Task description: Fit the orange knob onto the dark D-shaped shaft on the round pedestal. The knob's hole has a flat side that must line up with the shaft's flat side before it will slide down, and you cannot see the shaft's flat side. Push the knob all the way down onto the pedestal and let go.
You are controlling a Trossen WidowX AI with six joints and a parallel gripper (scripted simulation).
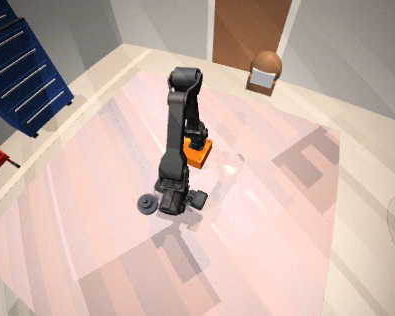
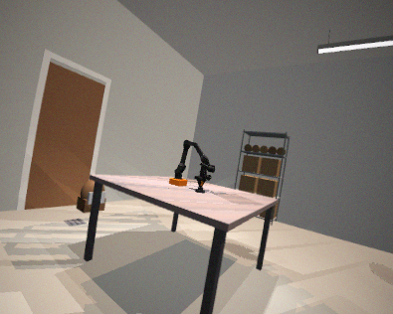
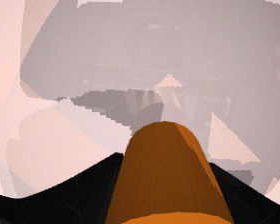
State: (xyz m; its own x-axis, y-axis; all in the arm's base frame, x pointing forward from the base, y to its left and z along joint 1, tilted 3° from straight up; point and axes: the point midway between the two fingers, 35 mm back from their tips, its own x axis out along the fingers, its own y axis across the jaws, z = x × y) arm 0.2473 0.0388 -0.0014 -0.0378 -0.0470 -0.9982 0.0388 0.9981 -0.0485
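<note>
The round pedestal is 12 cm to the right of my gripper tip and 7 cm ahead of it. The rest, counted from my gripper tip: orange knob (2 cm above).
</note>
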